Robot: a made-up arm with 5 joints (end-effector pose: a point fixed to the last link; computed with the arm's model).
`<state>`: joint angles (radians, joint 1 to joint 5).
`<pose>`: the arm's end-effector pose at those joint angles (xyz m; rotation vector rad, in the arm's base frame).
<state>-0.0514 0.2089 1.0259 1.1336 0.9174</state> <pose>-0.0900 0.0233 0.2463 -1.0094 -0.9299 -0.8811</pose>
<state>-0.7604 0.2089 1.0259 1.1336 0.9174</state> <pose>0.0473 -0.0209 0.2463 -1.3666 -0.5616 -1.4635</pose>
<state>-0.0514 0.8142 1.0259 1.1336 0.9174</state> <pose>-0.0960 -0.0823 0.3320 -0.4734 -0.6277 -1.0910</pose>
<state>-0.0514 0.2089 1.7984 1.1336 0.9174</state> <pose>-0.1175 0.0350 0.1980 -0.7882 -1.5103 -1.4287</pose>
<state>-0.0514 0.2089 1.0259 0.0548 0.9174</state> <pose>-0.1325 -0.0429 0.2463 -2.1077 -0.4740 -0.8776</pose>
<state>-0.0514 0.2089 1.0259 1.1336 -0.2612</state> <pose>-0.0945 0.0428 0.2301 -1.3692 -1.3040 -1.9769</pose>
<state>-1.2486 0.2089 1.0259 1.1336 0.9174</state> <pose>0.1089 -0.1002 0.2463 -1.5741 -0.2312 -1.8470</pose>
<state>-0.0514 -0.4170 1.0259 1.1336 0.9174</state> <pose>-0.0874 0.0613 0.1108 -1.5500 -1.2082 -0.5756</pose>
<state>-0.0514 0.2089 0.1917 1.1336 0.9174</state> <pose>-0.0310 0.0172 0.2611 -1.1001 -0.2928 -0.2797</pose>
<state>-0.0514 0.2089 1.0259 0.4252 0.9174</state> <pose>-0.1127 -0.0242 0.2390 -1.7386 -0.6616 -0.9013</pose>
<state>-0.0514 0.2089 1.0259 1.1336 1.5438</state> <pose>-0.0778 0.0163 0.2485 -0.7661 -0.6880 -0.3427</pose>
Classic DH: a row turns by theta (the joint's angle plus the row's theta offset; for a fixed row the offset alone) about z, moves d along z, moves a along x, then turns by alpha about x. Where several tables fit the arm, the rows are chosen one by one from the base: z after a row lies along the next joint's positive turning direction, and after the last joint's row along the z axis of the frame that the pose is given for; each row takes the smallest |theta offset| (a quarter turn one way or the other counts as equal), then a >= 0, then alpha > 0; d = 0 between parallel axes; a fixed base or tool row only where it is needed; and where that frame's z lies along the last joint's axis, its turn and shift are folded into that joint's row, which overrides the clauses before.
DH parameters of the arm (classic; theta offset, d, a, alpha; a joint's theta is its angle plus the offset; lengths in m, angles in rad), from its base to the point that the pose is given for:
base (fixed): 1.1561 0 -0.2013 0
joint 1: 0.4124 0.1198 0.0165 1.5665
joint 2: -1.5708 0.0274 -0.0249 1.5685
joint 3: -0.1848 -0.2136 -0.1508 -1.3457
joint 4: -0.8975 0.0164 0.0979 -1.1922
joint 5: -0.9015 -0.0131 -0.023 -0.7336
tool (fixed): -1.8717 -0.004 0 0

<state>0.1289 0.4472 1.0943 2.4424 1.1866</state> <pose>-0.1633 0.0215 0.3620 0.7188 -1.1484 -0.3650</pose>
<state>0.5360 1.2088 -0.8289 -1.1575 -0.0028</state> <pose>0.1103 -0.1491 0.3112 -0.8466 -2.6557 0.9720</pose>
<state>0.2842 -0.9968 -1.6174 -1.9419 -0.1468</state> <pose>0.1358 -0.0080 -0.0560 -0.5384 0.4830 -2.5965</pose>
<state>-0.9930 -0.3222 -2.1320 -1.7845 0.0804</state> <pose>0.1594 -0.2676 -0.0548 -0.1663 -1.2218 1.8912</pose>
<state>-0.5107 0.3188 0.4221 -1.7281 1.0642</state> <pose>-0.0376 -0.0734 0.4126 2.4608 -1.0507 -0.5762</pose>
